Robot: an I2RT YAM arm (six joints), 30 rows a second.
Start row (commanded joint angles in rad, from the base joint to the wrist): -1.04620 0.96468 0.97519 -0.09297 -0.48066 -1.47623
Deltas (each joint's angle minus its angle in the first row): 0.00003 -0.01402 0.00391 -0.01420 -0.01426 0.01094; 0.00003 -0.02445 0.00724 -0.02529 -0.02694 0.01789; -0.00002 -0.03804 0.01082 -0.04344 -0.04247 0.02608; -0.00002 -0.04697 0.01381 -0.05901 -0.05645 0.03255; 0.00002 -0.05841 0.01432 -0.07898 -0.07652 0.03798; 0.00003 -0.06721 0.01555 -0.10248 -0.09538 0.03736; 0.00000 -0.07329 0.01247 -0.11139 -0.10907 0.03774
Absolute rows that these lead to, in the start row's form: -1.04617 0.95066 0.97910 -0.10717 -0.49492 -1.46529; -1.04617 0.94023 0.98243 -0.11826 -0.50760 -1.45834; -1.04622 0.92664 0.98601 -0.13641 -0.52313 -1.45015; -1.04622 0.91771 0.98900 -0.15198 -0.53711 -1.44368; -1.04618 0.90627 0.98951 -0.17195 -0.55718 -1.43825; -1.04617 0.89747 0.99074 -0.19545 -0.57604 -1.43887; -1.04620 0.89139 0.98766 -0.20436 -0.58973 -1.43849
